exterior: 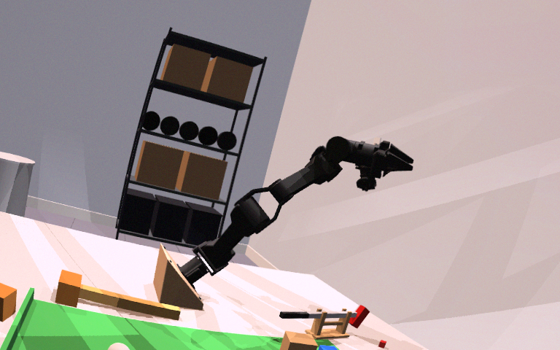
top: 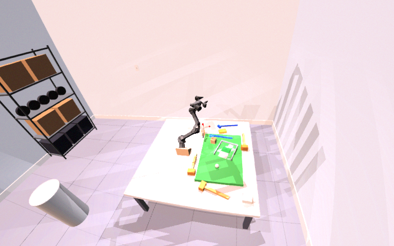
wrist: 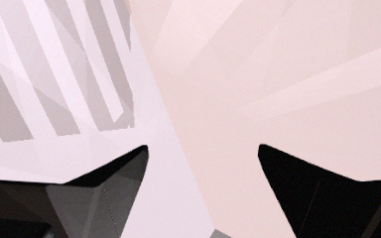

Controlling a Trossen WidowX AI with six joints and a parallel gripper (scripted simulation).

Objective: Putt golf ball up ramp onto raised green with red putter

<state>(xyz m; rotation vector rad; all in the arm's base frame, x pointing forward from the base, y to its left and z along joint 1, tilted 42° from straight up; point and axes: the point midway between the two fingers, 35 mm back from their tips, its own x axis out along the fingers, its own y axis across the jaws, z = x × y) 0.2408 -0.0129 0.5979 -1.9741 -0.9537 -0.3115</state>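
My gripper tip is 460 mm above the wooden block, 260 mm to the left of it and 90 mm short of it. The rest, counted from my gripper tip: green mat 490 mm below, 470 mm to the right, 190 mm ahead; then white golf ball 640 mm to the right, 470 mm below, 150 mm ahead.
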